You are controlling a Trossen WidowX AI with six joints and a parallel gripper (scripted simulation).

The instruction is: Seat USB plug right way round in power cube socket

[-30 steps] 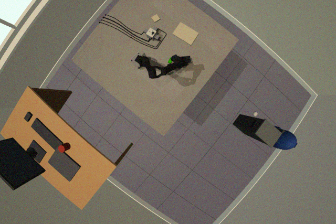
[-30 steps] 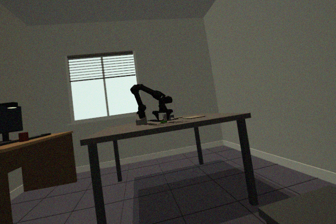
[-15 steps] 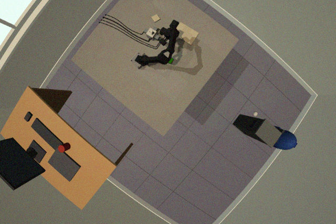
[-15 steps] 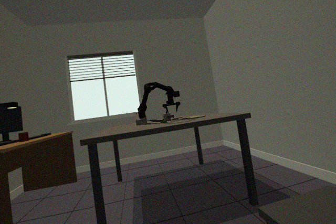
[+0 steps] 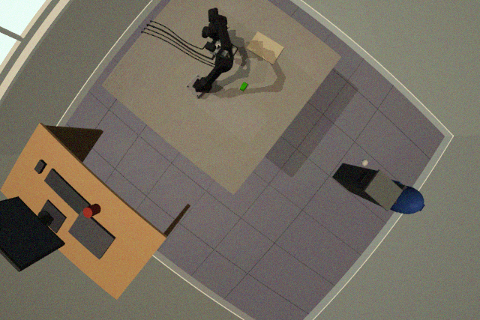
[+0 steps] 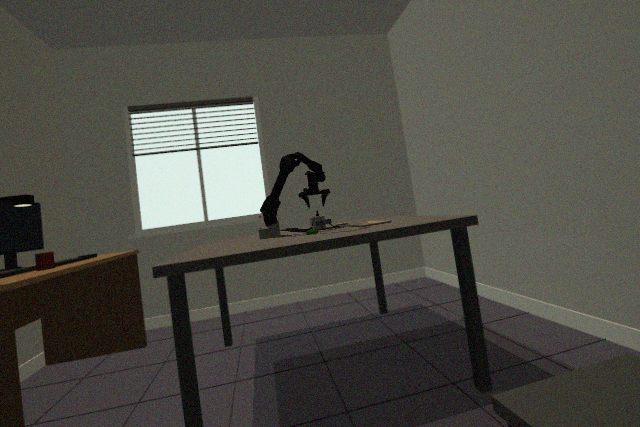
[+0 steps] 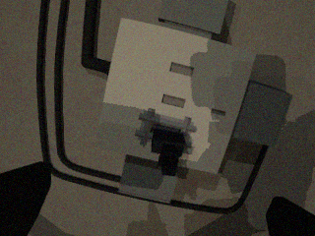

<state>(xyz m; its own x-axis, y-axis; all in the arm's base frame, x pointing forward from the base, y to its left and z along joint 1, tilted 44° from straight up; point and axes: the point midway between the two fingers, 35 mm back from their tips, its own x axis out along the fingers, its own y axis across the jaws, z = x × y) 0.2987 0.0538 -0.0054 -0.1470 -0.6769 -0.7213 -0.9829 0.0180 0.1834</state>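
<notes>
My gripper tip is 40 mm above the dark USB plug. From my gripper tip the other things lie so: tan sheet 220 mm ahead, 250 mm to the right, 130 mm below; small green block 110 mm behind, 280 mm to the right, 130 mm below.
</notes>
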